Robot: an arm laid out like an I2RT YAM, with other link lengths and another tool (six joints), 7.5 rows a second.
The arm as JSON. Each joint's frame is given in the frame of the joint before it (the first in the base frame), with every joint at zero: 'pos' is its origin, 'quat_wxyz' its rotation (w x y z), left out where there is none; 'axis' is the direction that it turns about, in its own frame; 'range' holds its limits. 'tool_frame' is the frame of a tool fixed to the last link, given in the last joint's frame.
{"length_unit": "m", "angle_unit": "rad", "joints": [
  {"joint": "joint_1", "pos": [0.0, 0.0, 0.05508], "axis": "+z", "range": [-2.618, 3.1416]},
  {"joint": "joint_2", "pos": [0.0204, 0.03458, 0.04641], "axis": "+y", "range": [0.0, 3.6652]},
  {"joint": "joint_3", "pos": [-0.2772, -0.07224, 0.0], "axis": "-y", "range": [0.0, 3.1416]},
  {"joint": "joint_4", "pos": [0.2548, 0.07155, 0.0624], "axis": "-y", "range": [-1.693, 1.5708]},
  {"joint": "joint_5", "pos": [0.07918, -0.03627, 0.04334], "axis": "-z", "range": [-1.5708, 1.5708]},
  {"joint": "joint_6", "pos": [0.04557, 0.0, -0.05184], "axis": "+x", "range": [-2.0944, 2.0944]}
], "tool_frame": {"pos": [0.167, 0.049, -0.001], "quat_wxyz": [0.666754, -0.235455, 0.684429, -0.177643]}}
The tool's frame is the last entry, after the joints.
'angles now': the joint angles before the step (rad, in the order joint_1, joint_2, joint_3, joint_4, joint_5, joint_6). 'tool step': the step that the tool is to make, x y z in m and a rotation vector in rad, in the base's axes. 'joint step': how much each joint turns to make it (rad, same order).
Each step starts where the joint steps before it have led.
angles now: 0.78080, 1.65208, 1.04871, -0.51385, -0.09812, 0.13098
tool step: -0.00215, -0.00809, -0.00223, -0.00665, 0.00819, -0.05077
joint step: 0.00150, -0.02745, -0.03411, 0.00032, 0.02182, 0.04770
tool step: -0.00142, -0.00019, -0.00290, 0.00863, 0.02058, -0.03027
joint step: 0.00003, 0.00062, -0.01271, 0.00769, -0.00560, 0.03634
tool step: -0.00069, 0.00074, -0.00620, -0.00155, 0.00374, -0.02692
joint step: 0.01107, 0.00541, -0.01861, 0.02290, 0.01481, 0.03512
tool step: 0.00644, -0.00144, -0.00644, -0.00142, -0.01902, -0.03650
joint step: 0.00257, 0.00447, -0.02531, 0.04360, 0.03004, 0.02896
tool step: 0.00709, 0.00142, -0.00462, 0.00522, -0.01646, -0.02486
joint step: 0.00014, 0.01291, -0.01242, 0.04110, 0.01841, 0.01877
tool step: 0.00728, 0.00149, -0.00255, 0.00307, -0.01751, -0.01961
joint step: -0.00040, 0.01230, -0.00378, 0.03065, 0.01803, 0.01230
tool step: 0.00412, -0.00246, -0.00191, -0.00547, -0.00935, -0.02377
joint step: -0.00029, 0.00119, -0.00646, 0.01014, 0.02026, 0.01586
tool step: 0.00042, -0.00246, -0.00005, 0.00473, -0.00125, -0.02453
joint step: 0.00109, -0.01083, -0.01515, 0.00798, 0.00990, 0.02376
